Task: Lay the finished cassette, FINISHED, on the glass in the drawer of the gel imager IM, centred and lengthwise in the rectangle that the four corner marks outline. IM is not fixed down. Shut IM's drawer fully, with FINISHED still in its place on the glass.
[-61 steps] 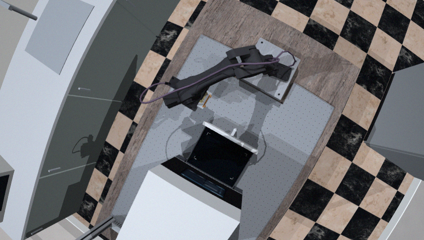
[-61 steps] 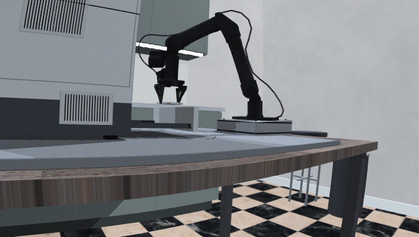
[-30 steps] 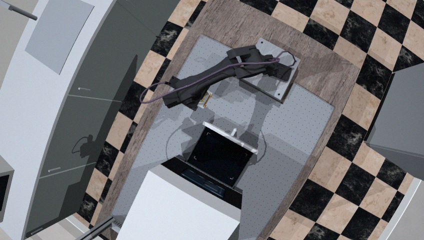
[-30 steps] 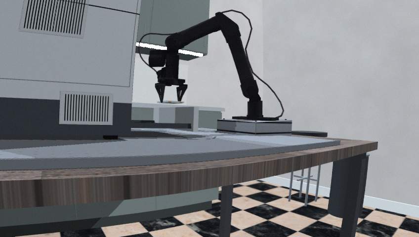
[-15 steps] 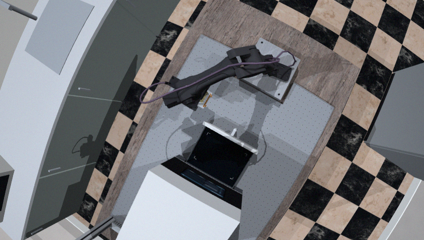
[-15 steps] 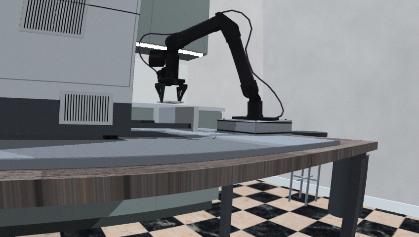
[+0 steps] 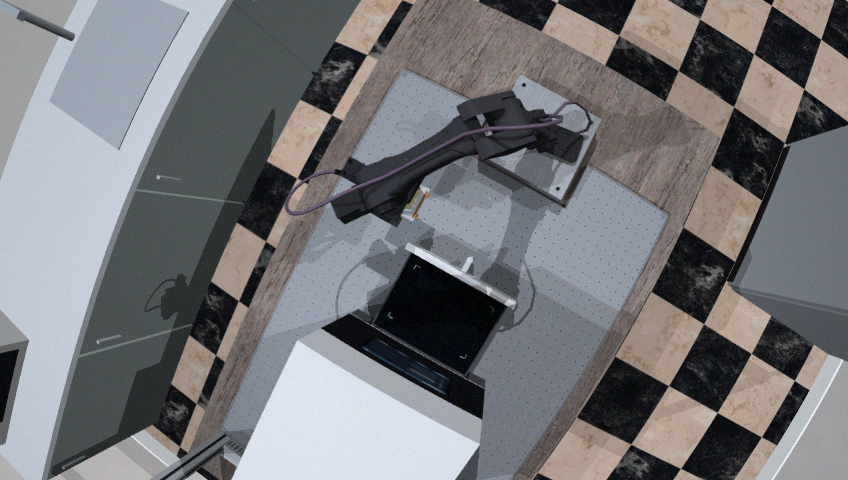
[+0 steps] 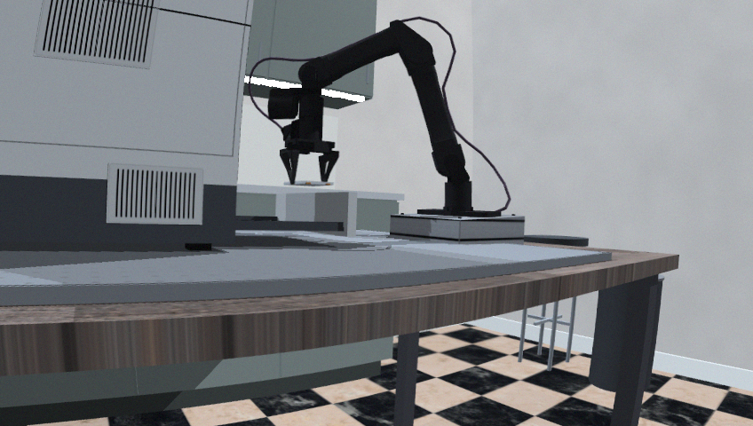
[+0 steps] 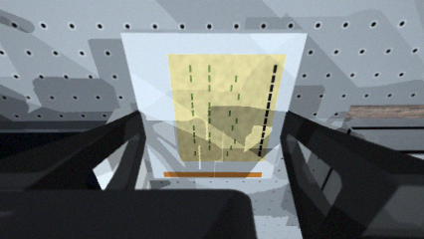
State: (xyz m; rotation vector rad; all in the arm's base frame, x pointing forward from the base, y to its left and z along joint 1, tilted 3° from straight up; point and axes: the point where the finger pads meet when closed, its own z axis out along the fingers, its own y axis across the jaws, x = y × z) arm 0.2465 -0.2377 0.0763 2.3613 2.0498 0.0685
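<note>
The imager drawer lies 23 cm ahead of my hand, 16 cm to the left of it and 7 cm below it. The rest, counted from my hand: cassette FINISHED (right at my hand).
</note>
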